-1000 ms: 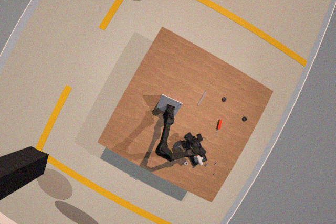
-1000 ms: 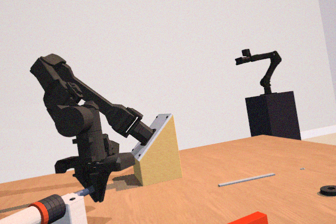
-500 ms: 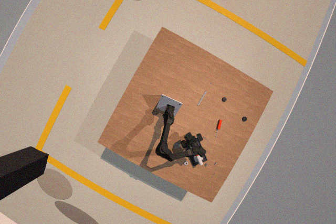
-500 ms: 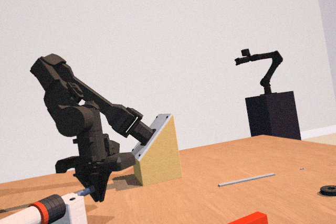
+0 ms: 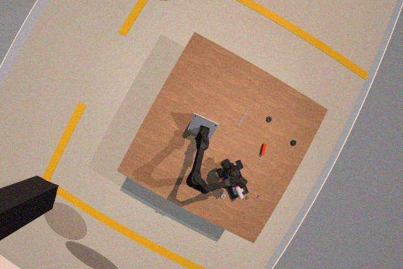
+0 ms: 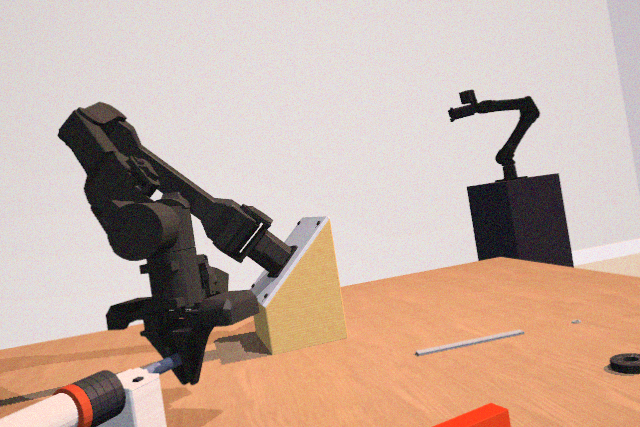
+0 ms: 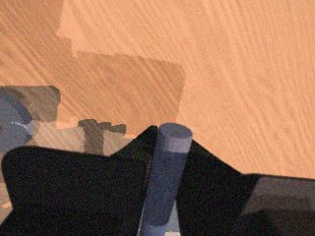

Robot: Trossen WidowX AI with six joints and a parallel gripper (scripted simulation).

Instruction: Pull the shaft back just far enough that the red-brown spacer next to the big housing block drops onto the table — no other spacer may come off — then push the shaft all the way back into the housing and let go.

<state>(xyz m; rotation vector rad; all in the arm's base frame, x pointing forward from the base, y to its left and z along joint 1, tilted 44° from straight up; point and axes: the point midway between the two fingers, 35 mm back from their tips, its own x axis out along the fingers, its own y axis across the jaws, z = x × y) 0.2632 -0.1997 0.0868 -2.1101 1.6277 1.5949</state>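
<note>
My gripper tip is 50 mm short of the blue-grey shaft, 60 mm to the left of it and 30 mm below it. From my gripper tip the other things lie so: black collar 100 mm ahead, 110 mm to the right, 30 mm above; then orange-red ring 110 mm ahead, 110 mm to the right, 30 mm above; then black spacer 90 mm ahead, 100 mm to the right, 30 mm above.
</note>
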